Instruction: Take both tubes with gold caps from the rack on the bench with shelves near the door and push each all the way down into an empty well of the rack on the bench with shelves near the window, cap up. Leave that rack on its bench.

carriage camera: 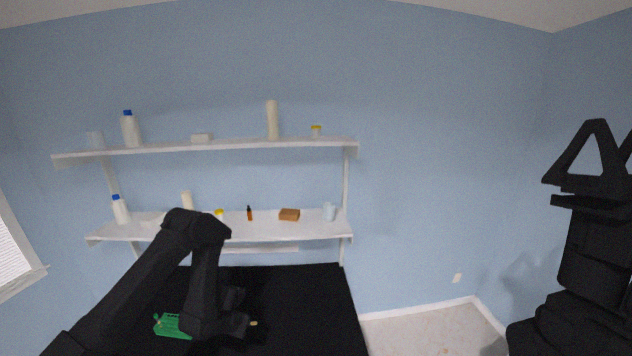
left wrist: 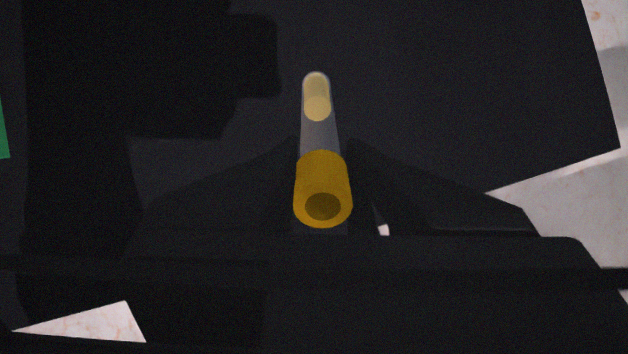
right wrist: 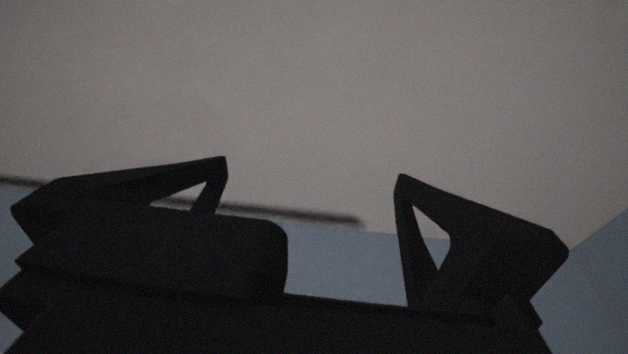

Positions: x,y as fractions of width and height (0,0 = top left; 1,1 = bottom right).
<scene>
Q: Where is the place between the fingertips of the left gripper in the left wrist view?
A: At 0.51,0.43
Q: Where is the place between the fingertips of the right gripper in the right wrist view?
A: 0.49,0.49
</scene>
